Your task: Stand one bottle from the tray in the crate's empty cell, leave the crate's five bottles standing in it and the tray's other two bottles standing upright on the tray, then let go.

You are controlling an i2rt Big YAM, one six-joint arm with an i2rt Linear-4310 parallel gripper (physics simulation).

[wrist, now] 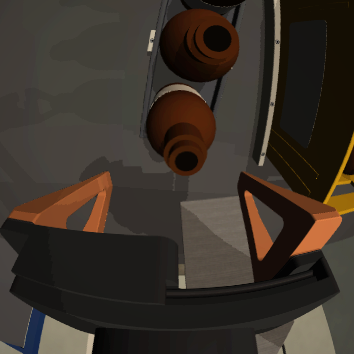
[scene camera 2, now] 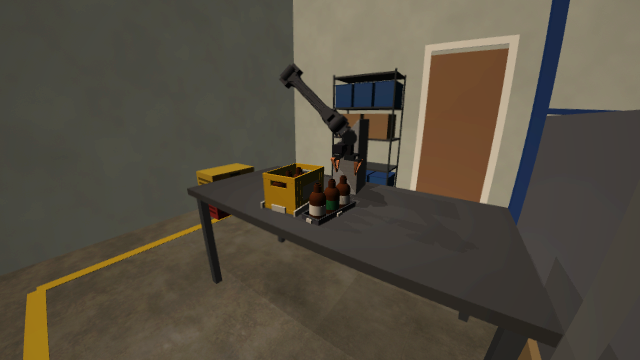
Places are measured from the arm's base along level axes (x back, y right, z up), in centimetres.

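Pixels of known places: gripper, fingertip midpoint: (wrist: 174,178) (scene camera 2: 345,173).
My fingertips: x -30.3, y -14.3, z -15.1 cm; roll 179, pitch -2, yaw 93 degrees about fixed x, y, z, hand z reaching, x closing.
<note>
Behind a point stands the place of what it marks.
Three brown bottles stand upright in a row on the dark tray (scene camera 2: 327,217) {x -48.4, y -15.8, z -30.4 cm} (wrist: 149,107): a white-labelled one (scene camera 2: 317,201) {x -51.4, y -12.7, z -22.8 cm} at the front, a green-labelled one (scene camera 2: 331,196) {x -42.9, y -14.2, z -22.9 cm} (wrist: 200,46) {x -39.0, y -13.3, z -16.2 cm} in the middle, a white-labelled one (scene camera 2: 343,192) {x -34.1, y -15.4, z -23.3 cm} (wrist: 181,122) {x -32.8, y -13.7, z -19.5 cm} nearest the arm. The yellow crate (scene camera 2: 278,193) {x -53.2, y 8.4, z -23.2 cm} (wrist: 342,204) {x -26.4, y 8.3, z -15.6 cm} stands beside the tray; tops of a few brown bottles (scene camera 2: 298,171) {x -32.3, y 13.8, z -17.7 cm} show inside, and its cells are mostly hidden. My gripper (scene camera 2: 347,166) {x -30.3, y -14.3, z -15.1 cm} (wrist: 174,178) {x -30.3, y -14.3, z -15.1 cm} is open and empty. It is above and just behind the nearest tray bottle, whose neck lies ahead of the fingertips in the wrist view.
Pale locating strips (scene camera 2: 278,208) {x -54.3, y 7.8, z -30.3 cm} (wrist: 270,104) {x -33.7, y 0.0, z -29.1 cm} edge the crate's base, one of them between tray and crate. The arm's grey mounting post (scene camera 2: 363,155) {x 0.2, y -9.9, z -10.9 cm} stands behind the tray. The dark table (scene camera 2: 425,240) {x -41.0, y -54.2, z -32.1 cm} extends to the right. A shelf rack (scene camera 2: 370,76) and a yellow-topped cabinet (scene camera 2: 225,171) stand beyond the table.
</note>
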